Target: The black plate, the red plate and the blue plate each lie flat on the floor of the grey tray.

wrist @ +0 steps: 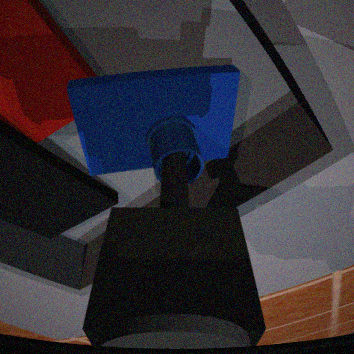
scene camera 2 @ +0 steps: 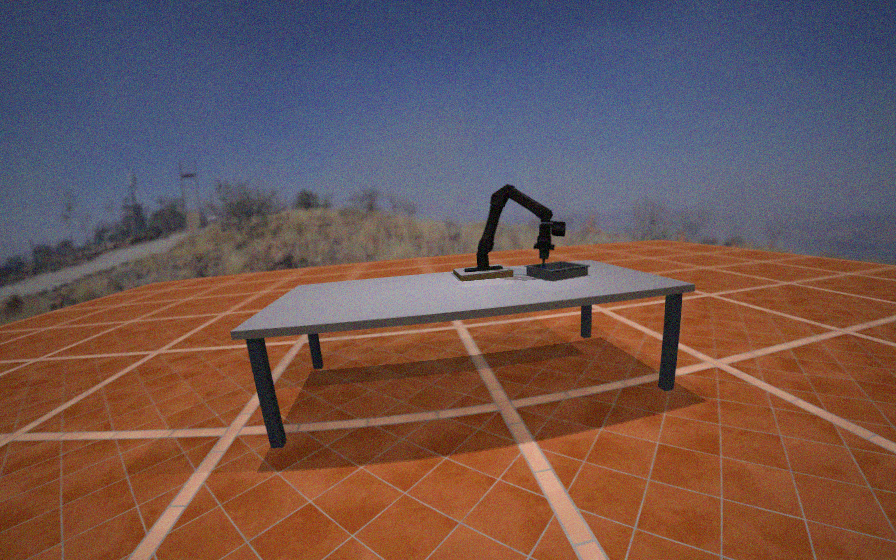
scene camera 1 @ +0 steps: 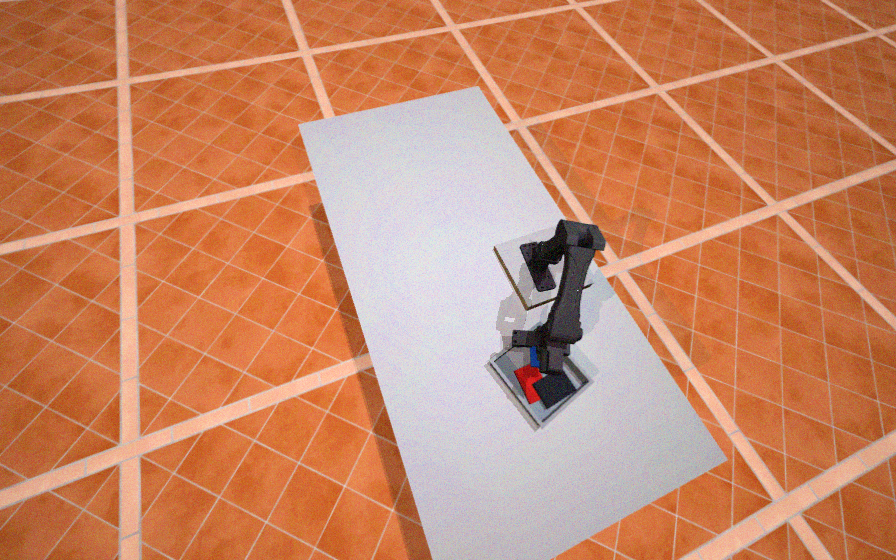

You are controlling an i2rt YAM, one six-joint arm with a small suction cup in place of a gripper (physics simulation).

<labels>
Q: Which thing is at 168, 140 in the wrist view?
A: My suction cup.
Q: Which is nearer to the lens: the black plate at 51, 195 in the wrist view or the blue plate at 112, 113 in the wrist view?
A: The blue plate.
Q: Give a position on a red plate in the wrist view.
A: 45, 59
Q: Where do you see a grey tray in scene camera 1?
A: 510, 359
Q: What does my suction cup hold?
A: A blue plate.
</labels>
